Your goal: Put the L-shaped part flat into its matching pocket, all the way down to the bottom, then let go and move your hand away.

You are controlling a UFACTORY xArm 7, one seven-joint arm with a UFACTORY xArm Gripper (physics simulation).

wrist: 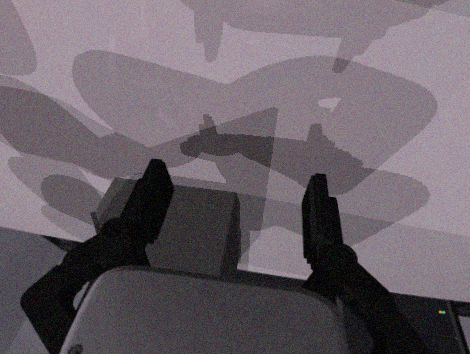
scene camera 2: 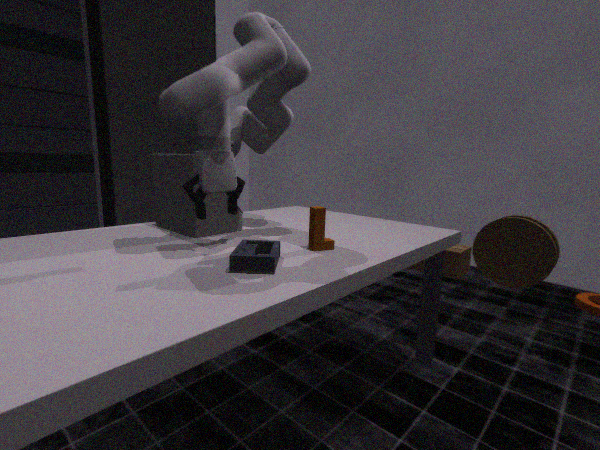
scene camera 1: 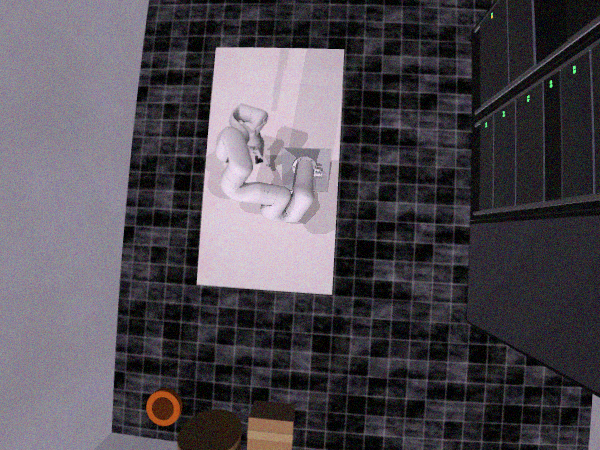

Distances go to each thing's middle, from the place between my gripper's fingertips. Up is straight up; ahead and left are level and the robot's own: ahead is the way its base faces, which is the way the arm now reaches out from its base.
Now: the orange L-shaped part point(scene camera 2: 317, 242) 160 mm ahead of my hand, 210 mm to the left of it and 30 mm below it.
